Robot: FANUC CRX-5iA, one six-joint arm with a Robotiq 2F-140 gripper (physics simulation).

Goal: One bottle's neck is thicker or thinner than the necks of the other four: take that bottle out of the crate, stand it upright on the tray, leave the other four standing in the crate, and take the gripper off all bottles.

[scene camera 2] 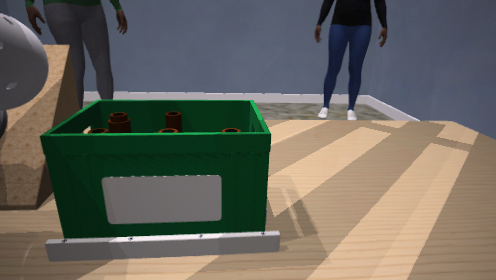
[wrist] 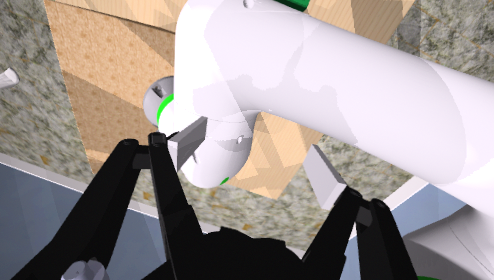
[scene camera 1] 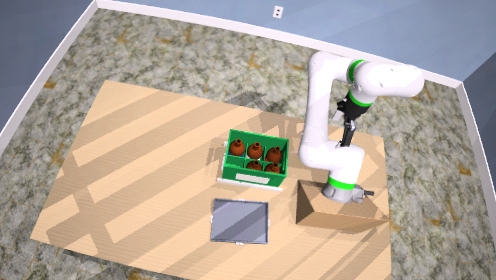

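Seen in the pictures: gripper, between the fingertips: (wrist: 256, 141) (scene camera 1: 336, 133); arm's base, origin of its link: (scene camera 1: 336, 195).
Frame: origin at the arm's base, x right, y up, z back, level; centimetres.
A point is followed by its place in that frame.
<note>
The green crate (scene camera 1: 256, 183) @(x 3.7, y -7.9, z -36.6 cm) (scene camera 2: 160, 145) @(x 22.5, y 4.4, z -39.2 cm) holds five upright brown bottles. In scene camera 1, three stand in the back row: left bottle (scene camera 1: 237, 148) @(x 16.0, y 0.7, z -48.0 cm), middle bottle (scene camera 1: 255, 150) @(x 16.3, y 1.0, z -39.7 cm) and right bottle (scene camera 1: 273, 155) @(x 15.3, y 0.7, z -31.1 cm). In the front row are a middle bottle (scene camera 1: 254, 165) @(x 7.2, y 4.2, z -39.8 cm) and a right bottle (scene camera 1: 272, 169) @(x 7.4, y 2.4, z -31.4 cm); the front left compartment is empty. In scene camera 2, the far left bottle's neck (scene camera 2: 120, 125) @(x 10.4, y 3.1, z -31.2 cm) looks thicker than the far middle bottle's neck (scene camera 2: 173, 120) @(x 9.8, y 3.7, z -39.3 cm); the near necks are mostly hidden. The grey tray (scene camera 1: 240, 221) @(x -14.4, y -11.3, z -41.7 cm) is empty. My gripper (scene camera 1: 341, 130) @(x 20.4, y 19.9, z -8.0 cm) (wrist: 256, 141) @(x 20.4, y 19.9, z -8.0 cm) is open and empty, right of the crate.
The arm's base stands on a brown block (scene camera 1: 340, 212) @(x -11.5, y 12.6, z -4.4 cm) right of the crate and tray. White rails (scene camera 1: 250, 185) @(x 2.8, y -9.3, z -39.2 cm) (scene camera 2: 165, 246) @(x 23.6, y -9.9, z -38.9 cm) lie along the crate's foot. The arm's own white link (wrist: 325, 75) @(x 23.3, y 22.3, z -17.1 cm) is close to the gripper. Two people stand beyond the table (scene camera 2: 400, 165).
</note>
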